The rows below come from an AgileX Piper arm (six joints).
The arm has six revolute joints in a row. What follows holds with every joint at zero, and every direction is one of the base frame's. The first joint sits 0.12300 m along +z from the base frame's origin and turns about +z. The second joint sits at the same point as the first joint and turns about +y. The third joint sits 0.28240 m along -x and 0.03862 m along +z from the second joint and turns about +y. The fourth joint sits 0.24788 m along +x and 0.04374 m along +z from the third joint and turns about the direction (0.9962, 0, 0.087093). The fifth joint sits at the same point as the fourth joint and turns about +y. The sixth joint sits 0.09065 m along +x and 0.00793 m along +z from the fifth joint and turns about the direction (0.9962, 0, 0.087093). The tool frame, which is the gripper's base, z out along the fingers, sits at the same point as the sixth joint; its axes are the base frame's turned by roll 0.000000, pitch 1.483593 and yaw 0.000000 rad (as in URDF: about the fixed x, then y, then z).
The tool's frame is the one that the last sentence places.
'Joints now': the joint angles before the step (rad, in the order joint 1, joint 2, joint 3, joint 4, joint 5, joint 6). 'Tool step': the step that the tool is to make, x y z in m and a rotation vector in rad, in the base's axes. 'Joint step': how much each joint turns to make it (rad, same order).
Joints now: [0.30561 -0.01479 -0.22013 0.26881 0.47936 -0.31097]
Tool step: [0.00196 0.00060 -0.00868 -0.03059 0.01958 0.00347]
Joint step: [-0.00007 -0.00002 0.02556 -0.00299 0.00502 -0.02044]
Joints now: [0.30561 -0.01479 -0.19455 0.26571 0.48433 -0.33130]
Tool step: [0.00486 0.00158 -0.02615 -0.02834 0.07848 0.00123]
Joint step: [-0.00004 0.00001 0.07920 -0.00121 0.00456 -0.00200]
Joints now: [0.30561 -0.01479 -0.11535 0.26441 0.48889 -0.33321]
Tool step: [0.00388 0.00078 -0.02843 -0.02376 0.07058 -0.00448]
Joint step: [-0.00003 -0.00002 0.09037 -0.00190 -0.01643 -0.00030]
